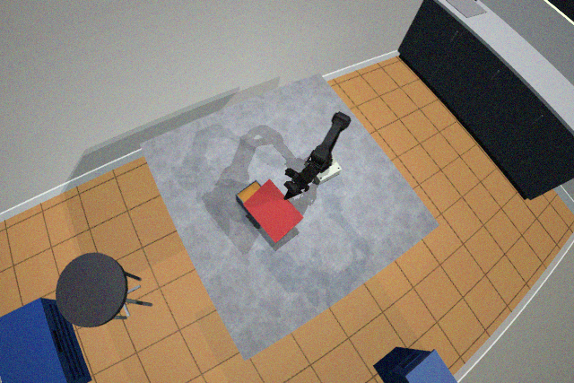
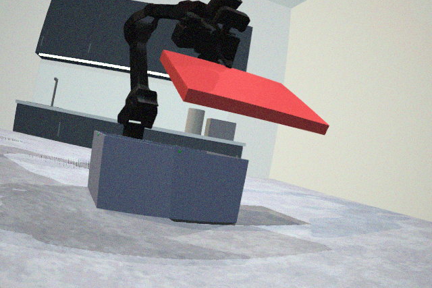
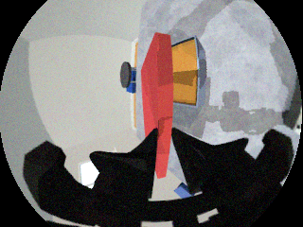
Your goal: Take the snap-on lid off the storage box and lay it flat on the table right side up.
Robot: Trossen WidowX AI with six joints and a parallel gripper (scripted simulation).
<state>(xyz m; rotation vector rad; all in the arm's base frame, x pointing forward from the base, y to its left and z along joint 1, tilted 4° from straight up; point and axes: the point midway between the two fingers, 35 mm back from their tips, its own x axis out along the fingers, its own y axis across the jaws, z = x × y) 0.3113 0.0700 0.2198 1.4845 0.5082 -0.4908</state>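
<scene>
Now: gripper tip 7 cm short of the red lid and 3 cm above it. The rest, counted from my gripper tip: blue-grey storage box: 7 cm ahead, 11 cm to the right, 19 cm below.
</scene>
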